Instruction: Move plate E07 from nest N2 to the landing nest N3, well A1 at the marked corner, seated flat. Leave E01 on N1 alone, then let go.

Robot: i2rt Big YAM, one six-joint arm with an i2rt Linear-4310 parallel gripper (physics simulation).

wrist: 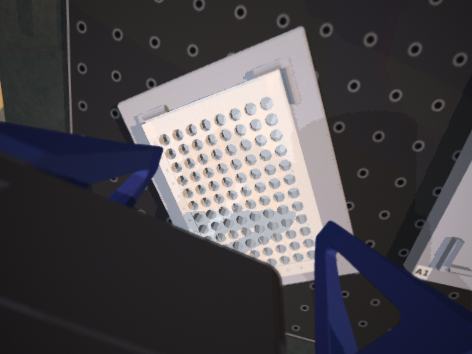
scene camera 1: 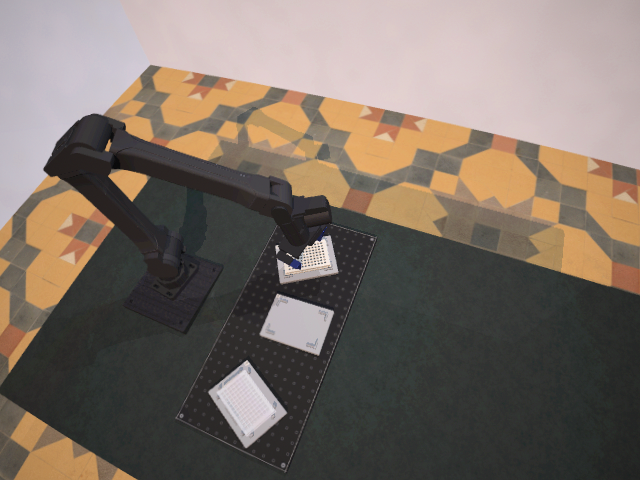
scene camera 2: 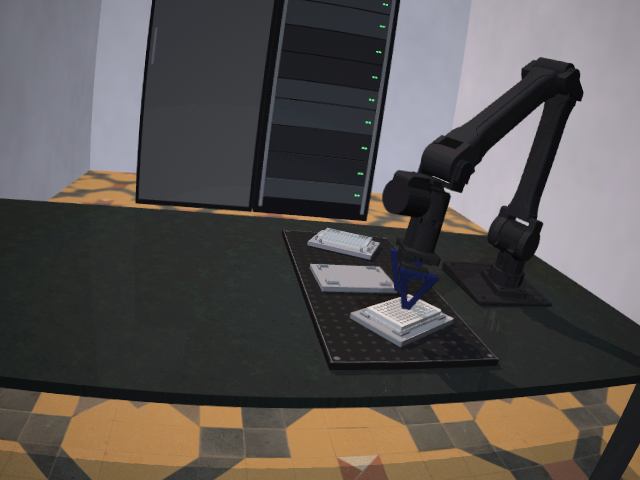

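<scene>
The cream well plate E07 [scene camera 1: 317,255] [scene camera 2: 398,314] [wrist: 240,150] sits on the pale nest N2 [scene camera 1: 310,276] [wrist: 324,175]. My gripper [scene camera 1: 309,250] [scene camera 2: 403,297] [wrist: 244,195] is open and empty, low over this plate. In the wrist view one fingertip is by its left long edge and the other by its lower right corner; contact cannot be told. The bare nest N3 [scene camera 1: 297,324] [scene camera 2: 354,279] [wrist: 461,215] is in the middle, with an A1 label [wrist: 422,271] at a corner in the wrist view. The clear plate E01 [scene camera 1: 245,400] [scene camera 2: 344,240] sits on N1. The gripper's body hides part of E07.
The nests stand in a row on a black perforated board [scene camera 1: 222,372] [scene camera 2: 356,353] on the dark table [scene camera 1: 465,361] [scene camera 2: 180,310]. The arm's base plate [scene camera 1: 199,304] [scene camera 2: 465,284] is beside the board. A dark rack cabinet [scene camera 2: 206,103] stands behind the table.
</scene>
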